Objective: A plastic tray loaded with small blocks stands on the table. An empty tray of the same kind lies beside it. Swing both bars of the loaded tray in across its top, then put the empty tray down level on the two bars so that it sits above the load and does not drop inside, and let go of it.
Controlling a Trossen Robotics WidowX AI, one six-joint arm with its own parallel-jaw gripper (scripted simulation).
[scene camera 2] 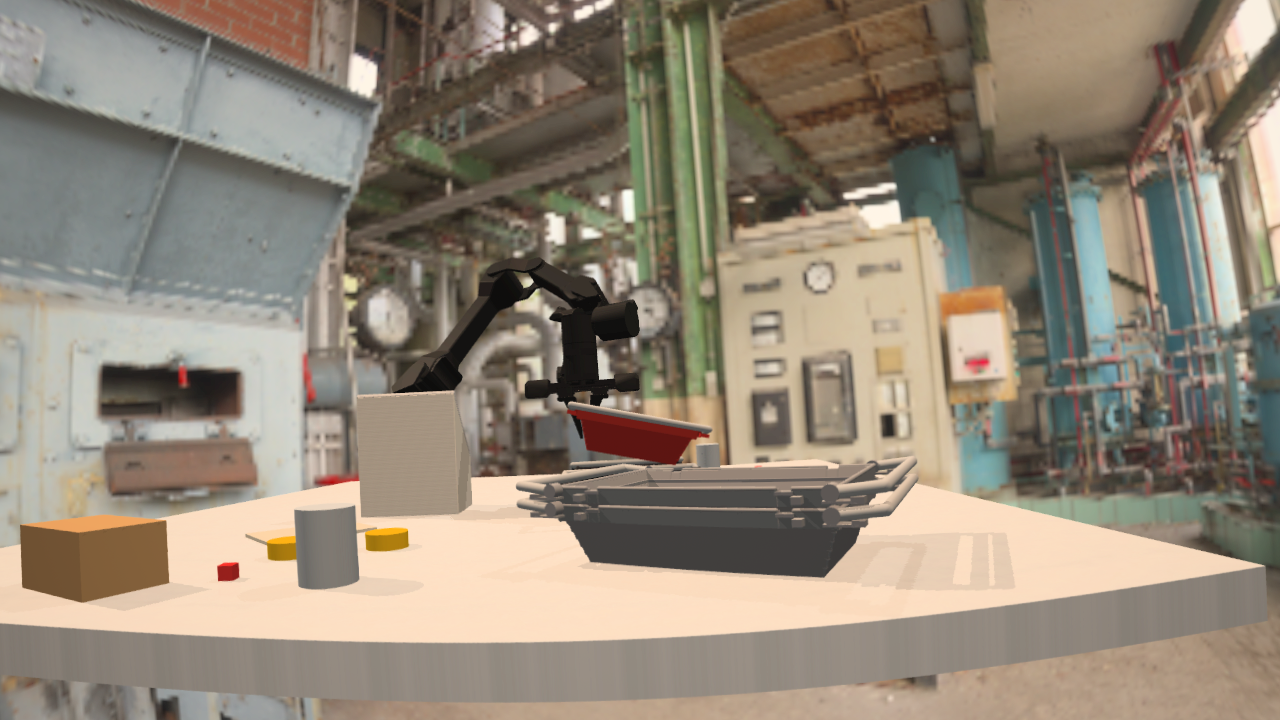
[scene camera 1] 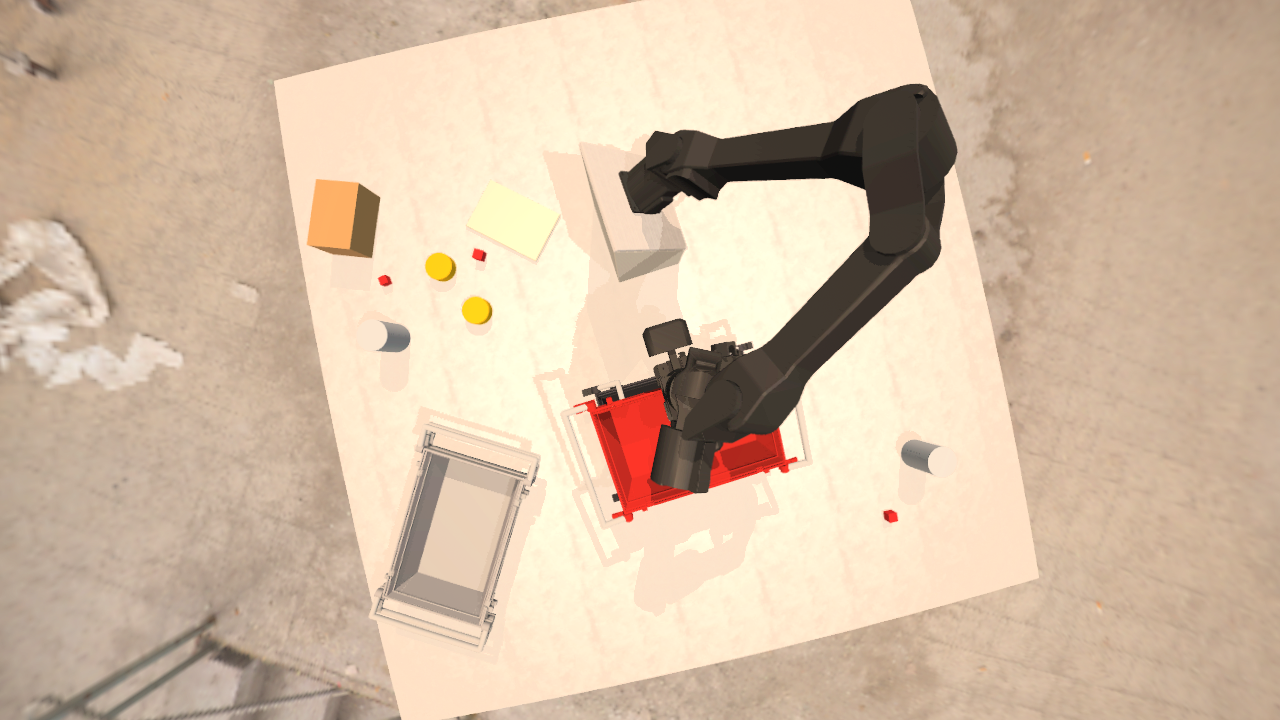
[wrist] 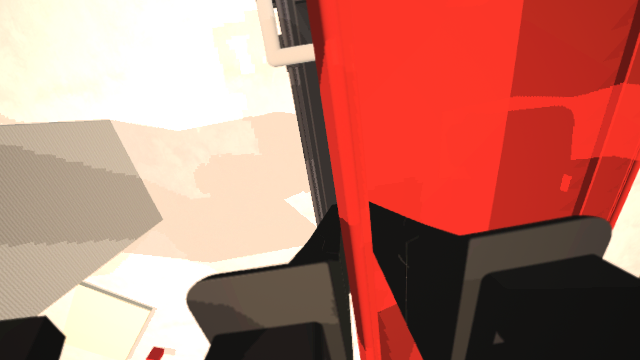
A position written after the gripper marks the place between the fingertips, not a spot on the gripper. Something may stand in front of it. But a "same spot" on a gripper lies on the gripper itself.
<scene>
gripper: scene camera 2; scene camera 1; wrist 348, 209
red tray: scene camera 2; scene camera 1; wrist 468, 123
orange box: scene camera 2 88, 558; scene camera 1 344, 215; not seen in the wrist view (out of frame)
same spot on gripper: (scene camera 1: 663, 369) = (scene camera 2: 562, 388)
same spot on red tray: (scene camera 2: 609, 431) = (scene camera 1: 608, 434)
</scene>
